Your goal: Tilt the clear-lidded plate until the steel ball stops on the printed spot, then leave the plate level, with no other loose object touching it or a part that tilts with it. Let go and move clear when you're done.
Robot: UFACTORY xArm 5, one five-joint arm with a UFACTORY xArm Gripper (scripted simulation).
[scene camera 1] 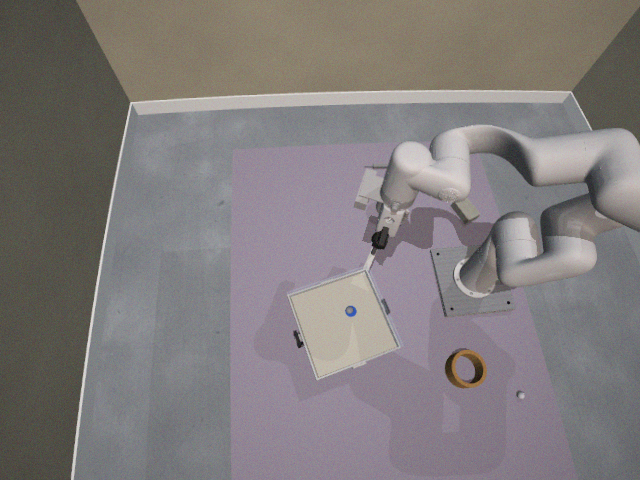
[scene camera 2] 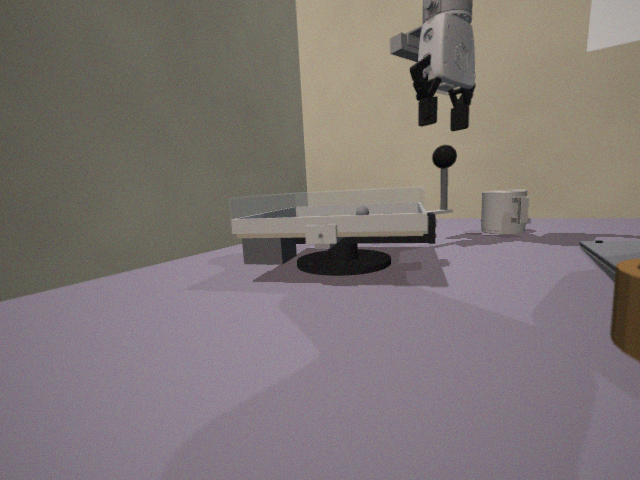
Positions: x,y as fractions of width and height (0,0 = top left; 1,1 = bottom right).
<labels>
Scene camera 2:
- my gripper: 0.69,0.27
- white mug: 0.78,0.45
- black pedestal: 0.54,0.54
</labels>
